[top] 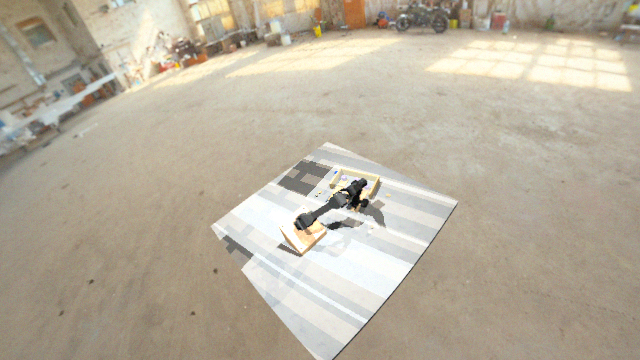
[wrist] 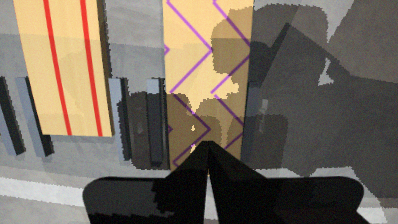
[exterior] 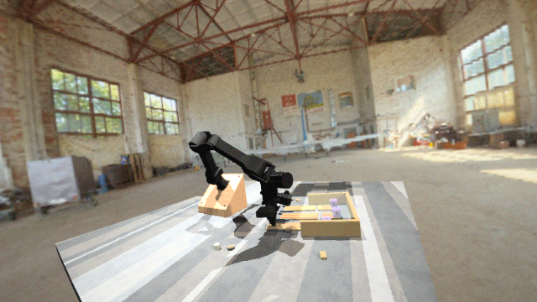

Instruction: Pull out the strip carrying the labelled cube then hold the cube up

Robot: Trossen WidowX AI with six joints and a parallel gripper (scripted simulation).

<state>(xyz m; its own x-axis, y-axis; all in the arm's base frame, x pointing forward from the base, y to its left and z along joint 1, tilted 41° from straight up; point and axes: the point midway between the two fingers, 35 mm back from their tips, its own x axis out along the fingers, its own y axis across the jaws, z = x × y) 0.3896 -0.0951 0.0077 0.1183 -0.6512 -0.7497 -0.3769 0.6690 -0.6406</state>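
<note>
The zigzag strip is 9 cm ahead of my gripper tip and 4 cm to the left of it.
</note>
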